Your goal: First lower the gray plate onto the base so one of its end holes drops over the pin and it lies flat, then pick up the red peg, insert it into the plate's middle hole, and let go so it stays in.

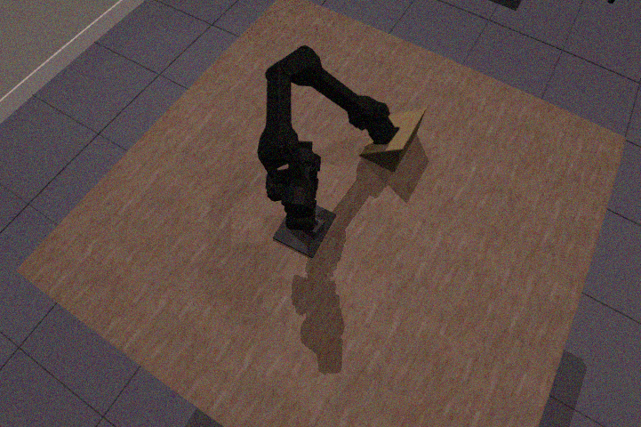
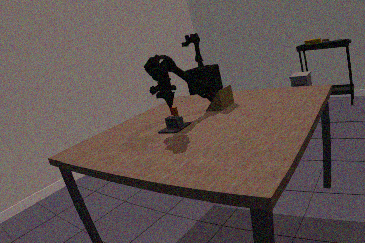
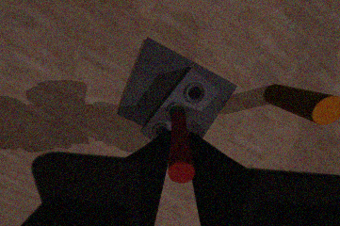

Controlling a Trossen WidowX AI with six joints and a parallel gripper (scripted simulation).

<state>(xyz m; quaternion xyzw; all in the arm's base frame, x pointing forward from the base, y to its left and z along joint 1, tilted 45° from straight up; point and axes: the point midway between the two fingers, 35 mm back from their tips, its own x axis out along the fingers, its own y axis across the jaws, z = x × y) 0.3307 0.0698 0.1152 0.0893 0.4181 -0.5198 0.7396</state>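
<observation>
Right now my gripper tip is right at the red peg. Round my gripper tip: orange cylinder 110 mm behind, 90 mm to the right, 70 mm below; dark flat base 100 mm below, 20 mm to the left; gray plate 70 mm below.
</observation>
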